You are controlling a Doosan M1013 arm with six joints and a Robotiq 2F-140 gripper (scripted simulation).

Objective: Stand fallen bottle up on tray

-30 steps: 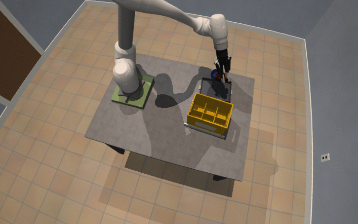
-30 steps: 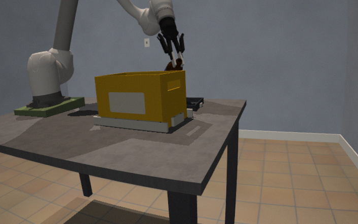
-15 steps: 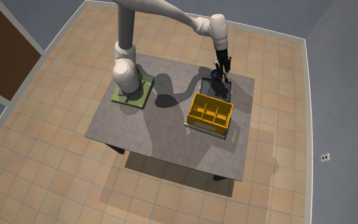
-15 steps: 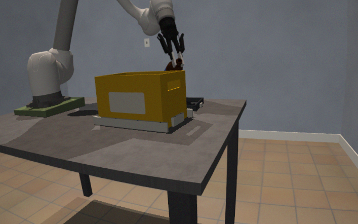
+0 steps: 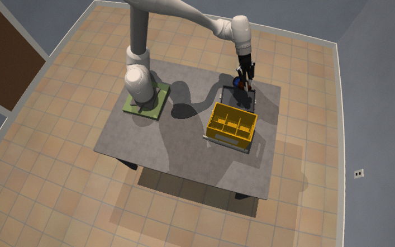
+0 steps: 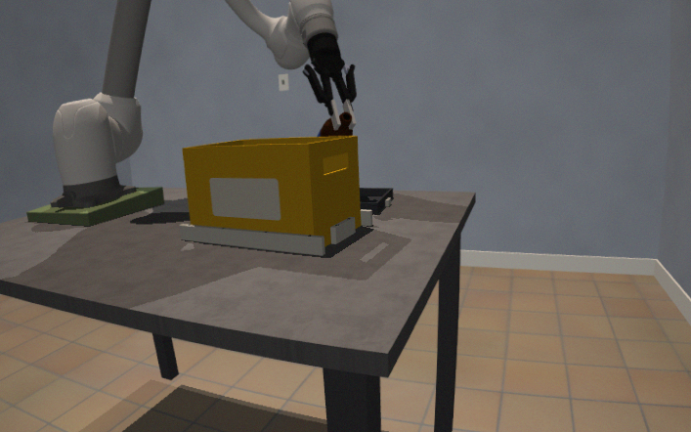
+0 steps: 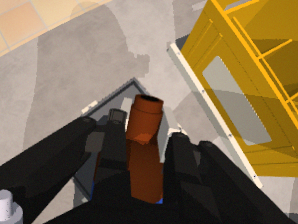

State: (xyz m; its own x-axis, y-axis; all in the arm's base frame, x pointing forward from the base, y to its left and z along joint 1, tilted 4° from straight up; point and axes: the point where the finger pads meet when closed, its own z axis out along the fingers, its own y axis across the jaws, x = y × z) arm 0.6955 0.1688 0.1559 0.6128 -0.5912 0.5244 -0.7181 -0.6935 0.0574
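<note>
My gripper is now 30 mm past the bottle, 30 mm to the right of it and 40 mm above it. Also, from my hand: yellow crate 50 mm behind, 260 mm to the right, 130 mm below; tray 30 mm behind, 10 mm to the left, 200 mm below.
</note>
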